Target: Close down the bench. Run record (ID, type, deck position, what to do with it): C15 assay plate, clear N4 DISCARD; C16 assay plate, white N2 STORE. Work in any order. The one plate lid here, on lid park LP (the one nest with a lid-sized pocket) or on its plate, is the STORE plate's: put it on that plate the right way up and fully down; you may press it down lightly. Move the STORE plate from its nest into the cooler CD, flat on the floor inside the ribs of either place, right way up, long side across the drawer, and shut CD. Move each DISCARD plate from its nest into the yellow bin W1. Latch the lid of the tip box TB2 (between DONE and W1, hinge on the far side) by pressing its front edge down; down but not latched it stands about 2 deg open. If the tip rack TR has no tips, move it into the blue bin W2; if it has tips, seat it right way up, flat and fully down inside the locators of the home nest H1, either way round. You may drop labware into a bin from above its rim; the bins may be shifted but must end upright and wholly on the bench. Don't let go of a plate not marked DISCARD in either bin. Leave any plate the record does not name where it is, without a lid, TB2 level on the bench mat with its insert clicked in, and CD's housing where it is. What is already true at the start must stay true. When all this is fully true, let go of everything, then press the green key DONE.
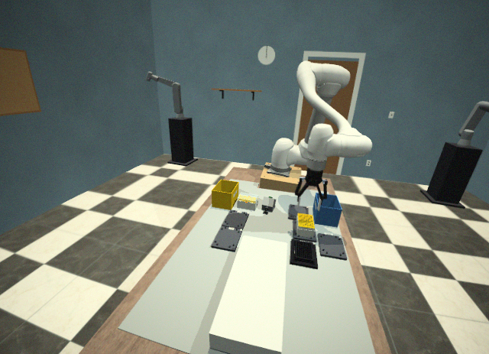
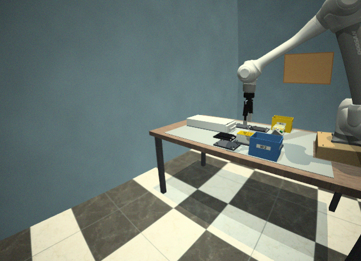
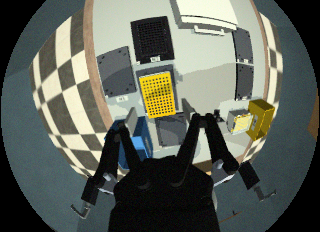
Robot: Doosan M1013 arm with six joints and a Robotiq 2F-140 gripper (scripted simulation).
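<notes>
Right now my hand is 1 cm past the yellow-topped tip rack, 1 cm to the left of it and 12 cm above it. Also, from my hand: black plate: 18 cm ahead, 1 cm to the left, 15 cm below; then blue bin W2: 19 cm behind, 11 cm to the left, 13 cm below; then done key block: 17 cm behind, 24 cm to the right, 12 cm below.
</notes>
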